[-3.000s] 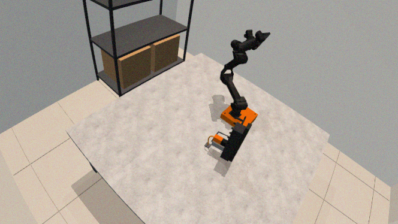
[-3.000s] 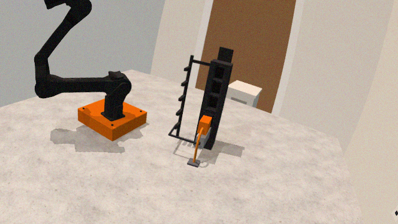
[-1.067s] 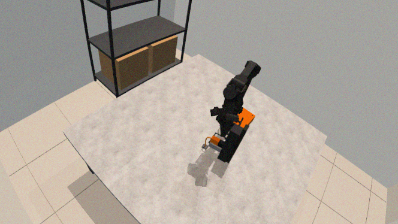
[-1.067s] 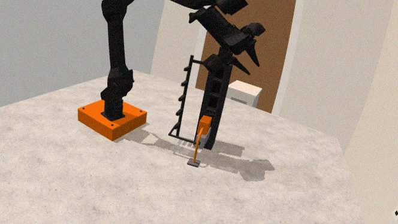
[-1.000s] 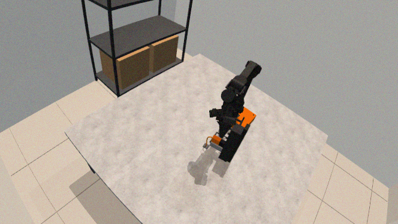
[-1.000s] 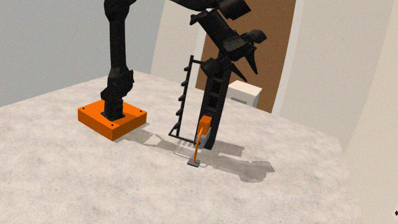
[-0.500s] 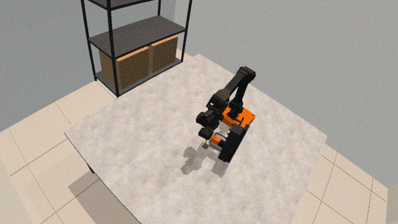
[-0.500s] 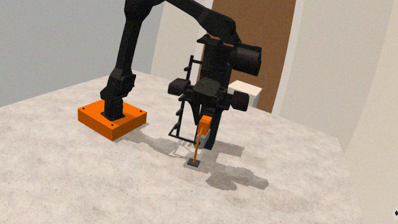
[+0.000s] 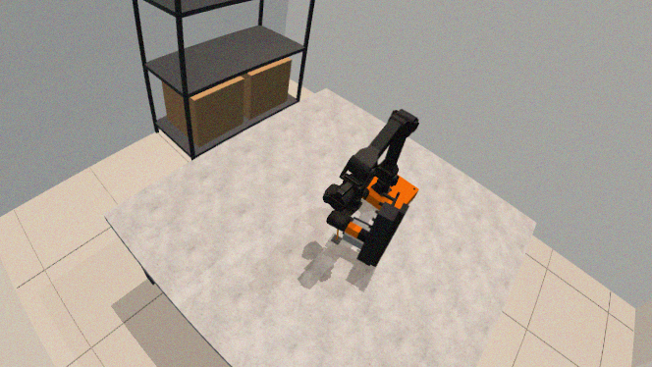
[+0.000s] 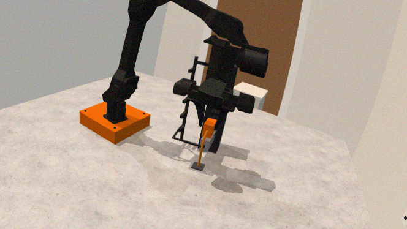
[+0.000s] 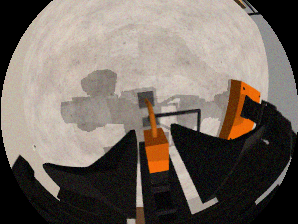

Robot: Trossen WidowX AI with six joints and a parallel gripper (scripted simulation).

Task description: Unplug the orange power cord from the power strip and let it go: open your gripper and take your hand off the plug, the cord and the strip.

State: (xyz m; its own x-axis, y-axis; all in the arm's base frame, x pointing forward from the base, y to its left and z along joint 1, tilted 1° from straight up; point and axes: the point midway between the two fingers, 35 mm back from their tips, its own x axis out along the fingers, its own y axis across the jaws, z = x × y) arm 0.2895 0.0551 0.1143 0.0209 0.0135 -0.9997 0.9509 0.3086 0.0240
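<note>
My gripper tip is 5 cm to the right of the orange plug, 2 cm past it and 1 cm above it. Round my gripper tip: grey end piece (11 cm below).
</note>
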